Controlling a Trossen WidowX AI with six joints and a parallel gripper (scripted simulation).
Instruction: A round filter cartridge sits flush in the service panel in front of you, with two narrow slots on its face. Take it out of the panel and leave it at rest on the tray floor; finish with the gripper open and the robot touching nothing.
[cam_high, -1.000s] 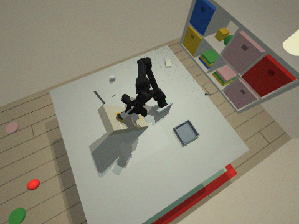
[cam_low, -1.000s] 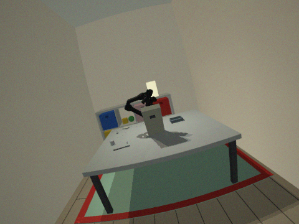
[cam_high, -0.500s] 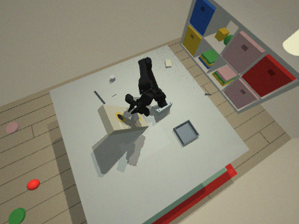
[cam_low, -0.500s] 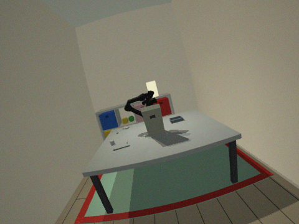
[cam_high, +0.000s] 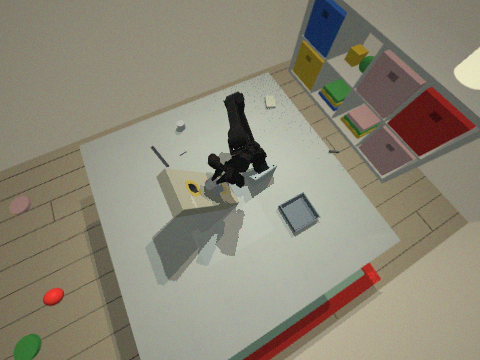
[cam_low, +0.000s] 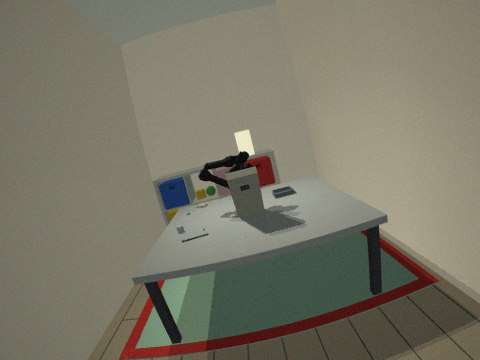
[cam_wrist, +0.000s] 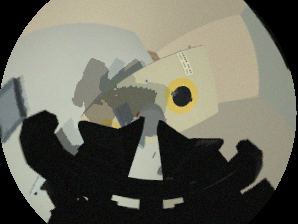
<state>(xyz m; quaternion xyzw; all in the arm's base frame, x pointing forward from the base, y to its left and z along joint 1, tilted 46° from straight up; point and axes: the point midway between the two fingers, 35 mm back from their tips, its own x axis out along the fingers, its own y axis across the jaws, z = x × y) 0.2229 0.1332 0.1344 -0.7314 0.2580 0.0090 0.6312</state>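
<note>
Now: gripper tip 10 mm short of the round grey filter cartridge and 10 mm above it. The rest, counted from my gripper tip: beige service panel (50 mm below, 50 mm ahead); small white cylinder (500 mm to the right, 200 mm below, 10 mm behind); grey tray (330 mm behind, 280 mm to the left, 210 mm below).
</note>
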